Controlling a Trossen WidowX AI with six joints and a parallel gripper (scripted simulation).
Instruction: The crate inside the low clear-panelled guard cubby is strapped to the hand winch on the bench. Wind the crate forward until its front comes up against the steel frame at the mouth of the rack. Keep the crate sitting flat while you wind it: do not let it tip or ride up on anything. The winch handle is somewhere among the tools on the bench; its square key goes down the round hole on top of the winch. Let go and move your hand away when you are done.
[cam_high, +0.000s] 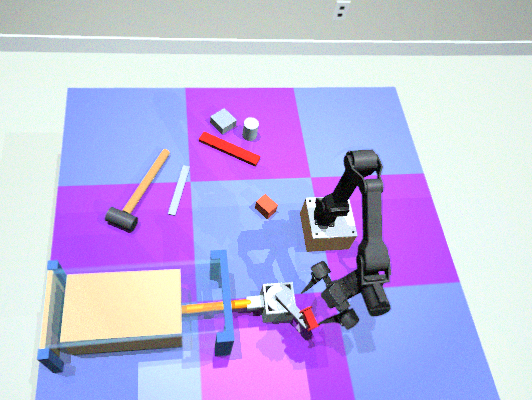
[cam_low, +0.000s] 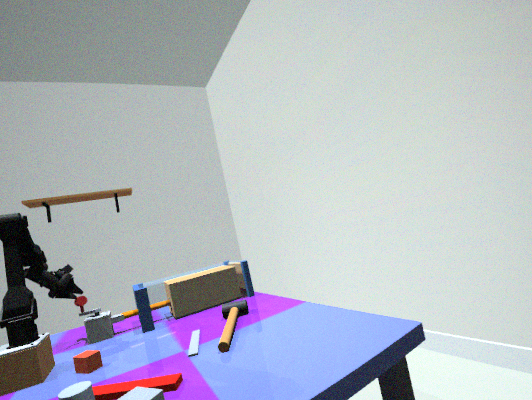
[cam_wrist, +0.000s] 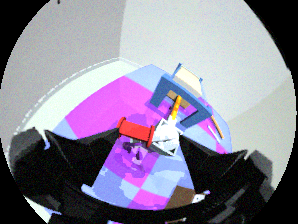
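Right now my gripper tip is 4 cm above the red knob, 2 cm to the right of it and 1 cm past it. The rest, counted from my gripper tip: winch handle: 7 cm below, 2 cm ahead, 1 cm to the right; then winch: 15 cm below, 7 cm to the right, 6 cm ahead; then grey strip: 43 cm to the right, 43 cm ahead, 18 cm below.
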